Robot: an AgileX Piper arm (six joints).
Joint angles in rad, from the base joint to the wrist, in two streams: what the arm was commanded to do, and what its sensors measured. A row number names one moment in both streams.
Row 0, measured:
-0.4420, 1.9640, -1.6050, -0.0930, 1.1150, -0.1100
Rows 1 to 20, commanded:
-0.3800, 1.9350, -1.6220, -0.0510, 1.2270, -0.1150
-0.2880, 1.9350, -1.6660, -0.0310, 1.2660, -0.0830
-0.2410, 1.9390, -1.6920, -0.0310, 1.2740, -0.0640
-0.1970, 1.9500, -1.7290, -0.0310, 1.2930, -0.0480
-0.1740, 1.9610, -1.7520, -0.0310, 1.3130, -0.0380
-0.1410, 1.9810, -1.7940, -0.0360, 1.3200, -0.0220
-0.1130, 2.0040, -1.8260, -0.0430, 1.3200, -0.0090
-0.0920, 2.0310, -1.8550, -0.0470, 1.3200, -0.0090
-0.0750, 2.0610, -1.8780, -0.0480, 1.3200, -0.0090
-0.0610, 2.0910, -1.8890, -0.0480, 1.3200, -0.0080
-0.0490, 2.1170, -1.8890, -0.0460, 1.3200, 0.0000
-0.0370, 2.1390, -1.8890, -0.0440, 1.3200, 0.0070
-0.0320, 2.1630, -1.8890, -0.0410, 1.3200, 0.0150
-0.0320, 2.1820, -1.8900, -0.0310, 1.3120, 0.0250
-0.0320, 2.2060, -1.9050, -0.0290, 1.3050, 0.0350
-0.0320, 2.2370, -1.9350, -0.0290, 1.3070, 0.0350
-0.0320, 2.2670, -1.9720, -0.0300, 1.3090, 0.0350
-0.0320, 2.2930, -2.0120, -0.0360, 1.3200, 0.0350
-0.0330, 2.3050, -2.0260, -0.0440, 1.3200, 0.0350
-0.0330, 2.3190, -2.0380, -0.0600, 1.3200, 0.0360
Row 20, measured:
-0.0320, 2.2980, -2.0140, -0.0370, 1.2180, 0.0310
